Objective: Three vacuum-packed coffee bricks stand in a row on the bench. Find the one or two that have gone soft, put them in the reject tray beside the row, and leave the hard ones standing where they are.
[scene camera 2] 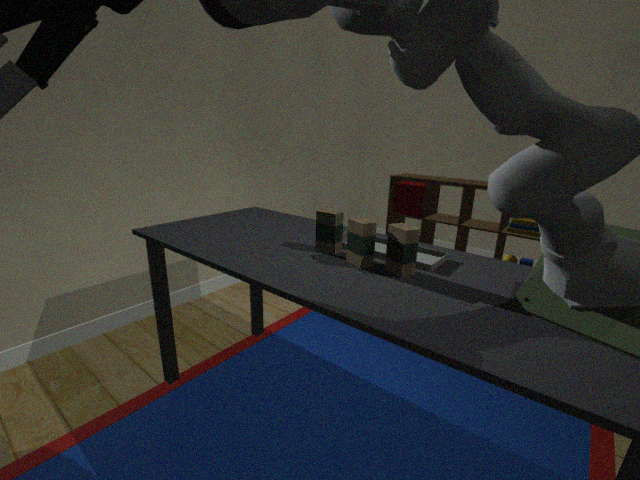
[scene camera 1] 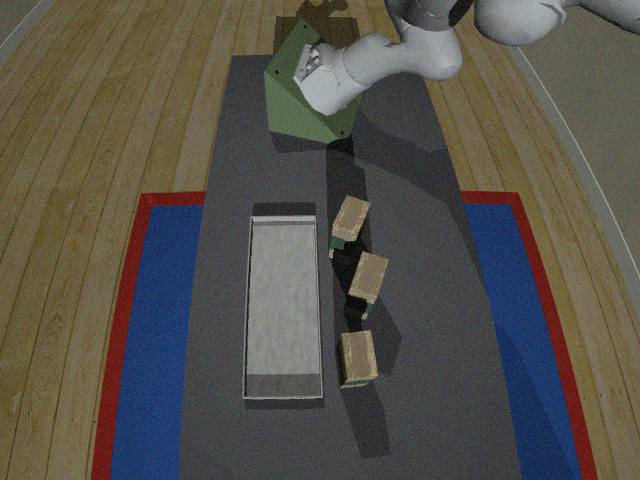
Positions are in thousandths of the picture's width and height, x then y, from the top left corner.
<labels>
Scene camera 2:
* pale reject tray: 668,541
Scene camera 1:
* pale reject tray: 441,728
</labels>
